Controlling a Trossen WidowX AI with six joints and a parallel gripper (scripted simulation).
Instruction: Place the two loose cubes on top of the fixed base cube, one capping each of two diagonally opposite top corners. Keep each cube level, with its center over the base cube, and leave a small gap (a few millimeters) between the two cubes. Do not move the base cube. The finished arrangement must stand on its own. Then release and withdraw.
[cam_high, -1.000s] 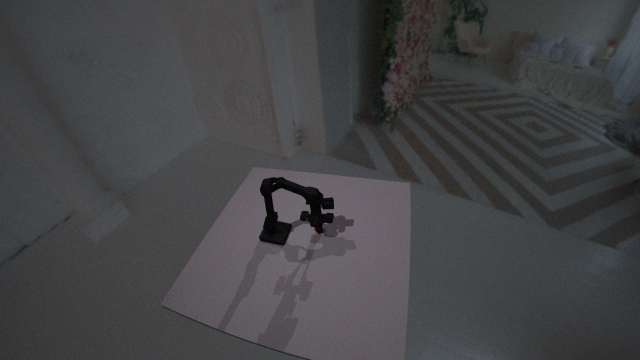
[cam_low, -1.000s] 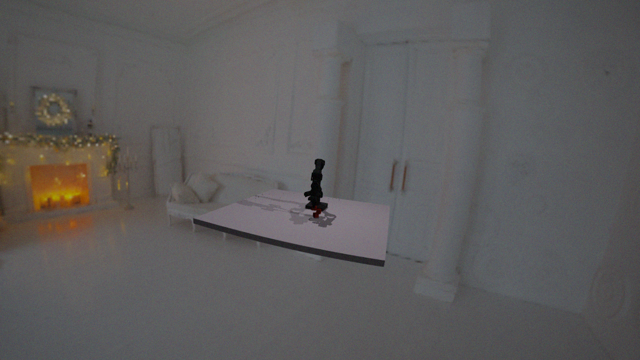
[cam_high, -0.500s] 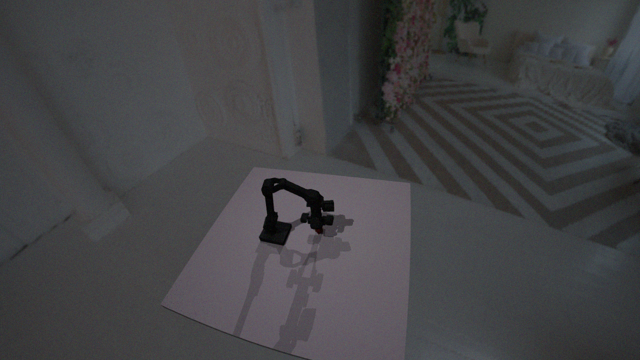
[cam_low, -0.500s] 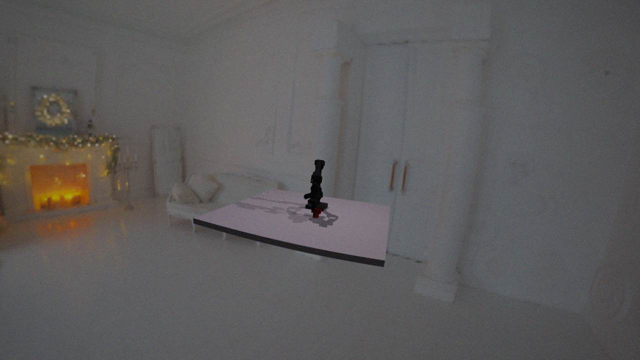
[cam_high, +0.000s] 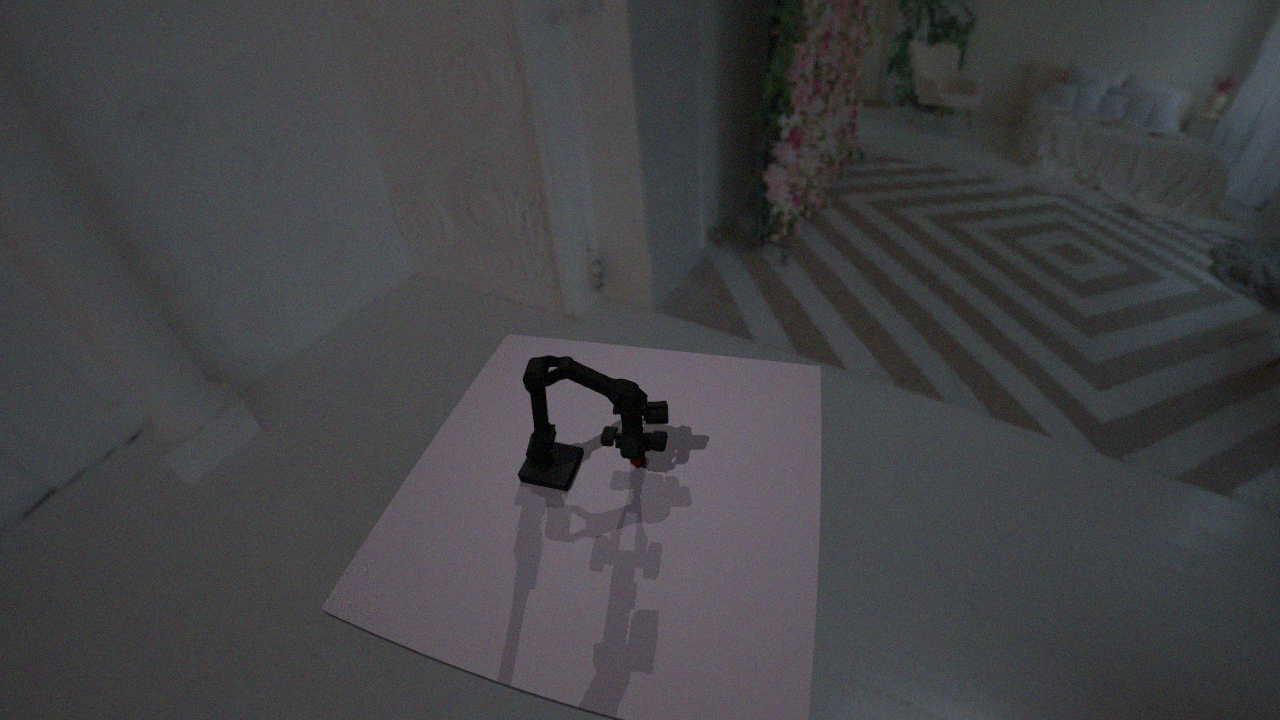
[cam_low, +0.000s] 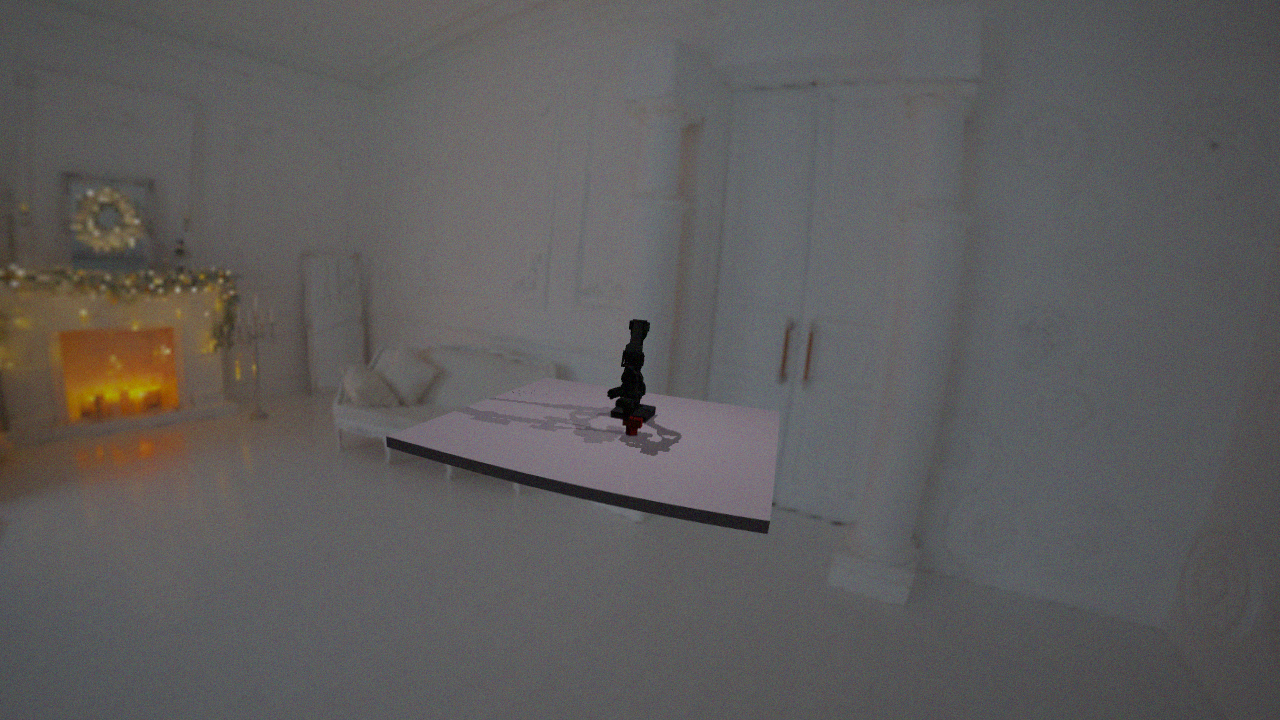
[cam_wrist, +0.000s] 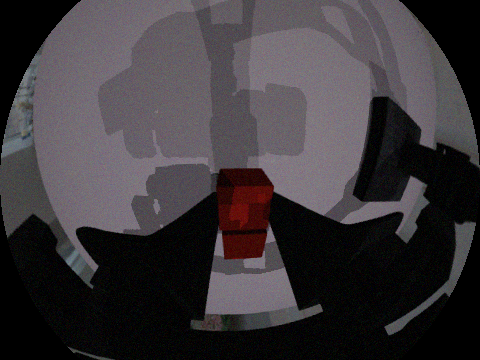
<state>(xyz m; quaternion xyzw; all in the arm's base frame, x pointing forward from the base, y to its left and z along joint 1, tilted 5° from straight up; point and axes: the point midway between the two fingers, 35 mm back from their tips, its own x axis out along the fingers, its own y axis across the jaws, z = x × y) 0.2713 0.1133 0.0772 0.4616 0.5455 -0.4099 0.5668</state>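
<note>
Now: gripper tip right at the red cube.
</note>
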